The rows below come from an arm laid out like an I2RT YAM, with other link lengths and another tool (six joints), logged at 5 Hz.
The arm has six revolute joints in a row. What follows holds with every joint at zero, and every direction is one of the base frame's. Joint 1 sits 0.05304 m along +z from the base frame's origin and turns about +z. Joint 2 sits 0.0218 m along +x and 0.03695 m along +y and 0.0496 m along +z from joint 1 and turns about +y. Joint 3 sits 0.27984 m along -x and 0.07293 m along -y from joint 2 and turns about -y. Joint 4 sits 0.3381 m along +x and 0.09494 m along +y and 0.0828 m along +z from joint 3 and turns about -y. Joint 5 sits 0.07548 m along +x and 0.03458 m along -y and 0.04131 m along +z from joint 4 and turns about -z. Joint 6 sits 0.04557 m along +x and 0.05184 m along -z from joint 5 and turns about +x. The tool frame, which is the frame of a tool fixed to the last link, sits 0.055 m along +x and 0.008 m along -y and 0.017 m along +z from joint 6; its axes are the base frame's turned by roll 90.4, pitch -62.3 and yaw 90 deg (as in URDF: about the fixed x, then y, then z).
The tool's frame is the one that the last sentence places.
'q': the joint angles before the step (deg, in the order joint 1, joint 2, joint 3, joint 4, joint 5, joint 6). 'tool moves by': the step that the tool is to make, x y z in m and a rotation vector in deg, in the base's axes. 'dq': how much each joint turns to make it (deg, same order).
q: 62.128 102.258 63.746 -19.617 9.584 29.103
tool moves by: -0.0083 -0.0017 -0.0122 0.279 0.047 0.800
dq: 0.742 0.003 -2.277 2.499 -0.176 0.041
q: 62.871 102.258 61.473 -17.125 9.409 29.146
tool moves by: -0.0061 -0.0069 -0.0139 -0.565 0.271 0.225
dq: 0.286 -0.071 -2.497 1.792 0.045 0.045
